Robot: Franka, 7 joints.
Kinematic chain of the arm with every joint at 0, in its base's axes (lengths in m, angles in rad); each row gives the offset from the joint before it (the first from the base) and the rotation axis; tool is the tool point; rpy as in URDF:
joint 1: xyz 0 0 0.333 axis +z
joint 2: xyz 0 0 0 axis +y
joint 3: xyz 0 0 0.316 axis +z
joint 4: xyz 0.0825 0 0 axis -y
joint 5: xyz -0.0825 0 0.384 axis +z
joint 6: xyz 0 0 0 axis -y
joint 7: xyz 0.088 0 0 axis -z
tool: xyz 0 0 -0.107 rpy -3.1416 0 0
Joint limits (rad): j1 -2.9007..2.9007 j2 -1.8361..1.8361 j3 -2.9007..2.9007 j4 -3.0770..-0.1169 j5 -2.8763..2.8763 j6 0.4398..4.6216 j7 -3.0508..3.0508
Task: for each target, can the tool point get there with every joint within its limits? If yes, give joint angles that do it. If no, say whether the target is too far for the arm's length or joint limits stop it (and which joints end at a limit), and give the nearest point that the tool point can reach.
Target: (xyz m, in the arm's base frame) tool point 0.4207 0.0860 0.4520
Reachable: yes | joints -1.6583 0.6372 2.0825 -2.2179 -0.4955 1.4923 1.3626
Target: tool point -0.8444 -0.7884 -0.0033
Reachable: no: too far | nearest point -0.6021 -0.5621 0.0932 | short by 0.345 m
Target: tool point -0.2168 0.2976 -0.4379
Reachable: no: joint limits stop it (at a limit: joint 2) | nearest point -0.2100 0.2883 -0.3557 | short by 0.083 m
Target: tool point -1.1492 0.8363 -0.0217
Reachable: no: too far | nearest point -0.6730 0.4898 0.1253 | short by 0.607 m
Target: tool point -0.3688 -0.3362 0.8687
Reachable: yes | joints -1.2130 0.8265 -1.9561 -1.5618 0.6542 3.5348 1.7472
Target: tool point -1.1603 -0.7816 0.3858
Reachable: no: too far | nearest point -0.7110 -0.4790 0.3654 | short by 0.542 m
